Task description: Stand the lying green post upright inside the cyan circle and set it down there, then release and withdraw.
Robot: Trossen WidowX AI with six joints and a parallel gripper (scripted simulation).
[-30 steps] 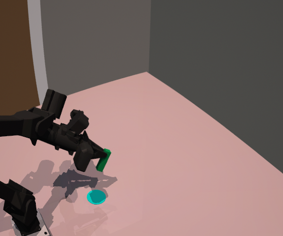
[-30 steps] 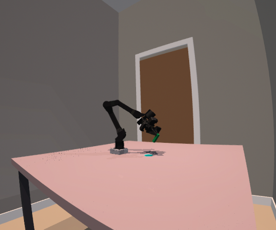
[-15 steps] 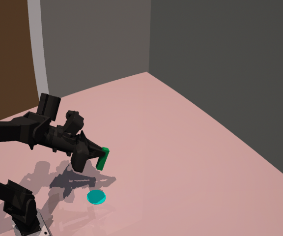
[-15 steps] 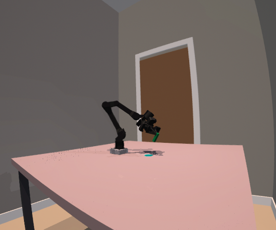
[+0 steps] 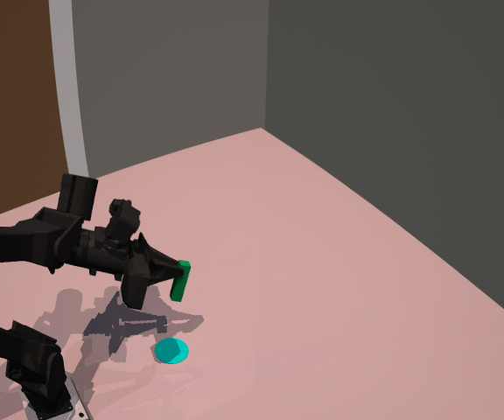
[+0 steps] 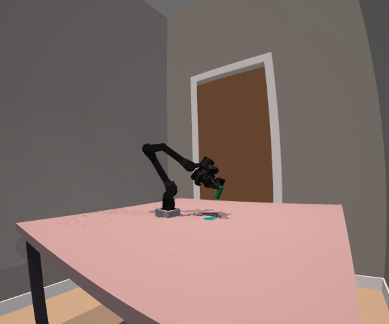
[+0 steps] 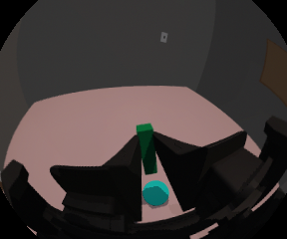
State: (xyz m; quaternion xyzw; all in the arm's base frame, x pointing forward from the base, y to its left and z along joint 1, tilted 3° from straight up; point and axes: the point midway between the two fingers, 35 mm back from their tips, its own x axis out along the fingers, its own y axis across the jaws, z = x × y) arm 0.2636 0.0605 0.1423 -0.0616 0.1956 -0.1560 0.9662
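My gripper tip is 5 cm past the cyan circle, 2 cm to the left of it and 15 cm above it. The rest, counted from my gripper tip: green post (1 cm behind, 2 cm below).
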